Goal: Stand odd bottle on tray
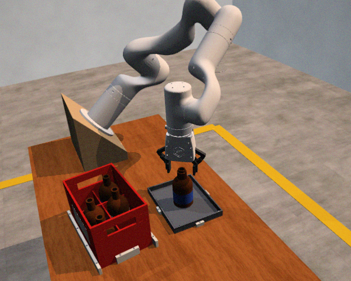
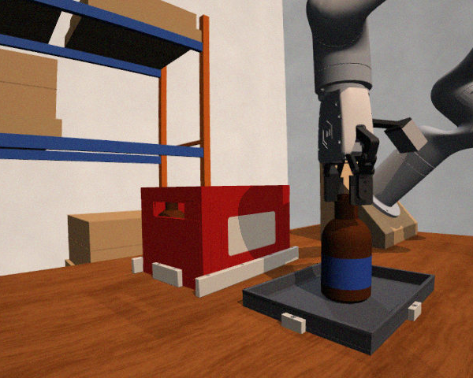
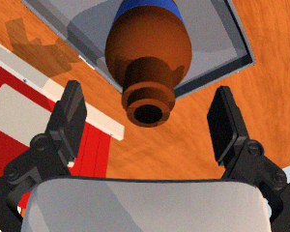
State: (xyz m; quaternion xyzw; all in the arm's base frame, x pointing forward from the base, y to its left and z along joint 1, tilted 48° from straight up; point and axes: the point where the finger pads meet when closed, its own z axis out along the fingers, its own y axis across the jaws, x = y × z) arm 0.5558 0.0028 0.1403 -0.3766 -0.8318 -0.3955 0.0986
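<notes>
The dark grey tray is 140 mm below my hand. The rest, counted from my hand: red crate (290 mm to the right, 70 mm below, 30 mm behind); then brown bottle (330 mm to the right, 70 mm below, 60 mm ahead).
</notes>
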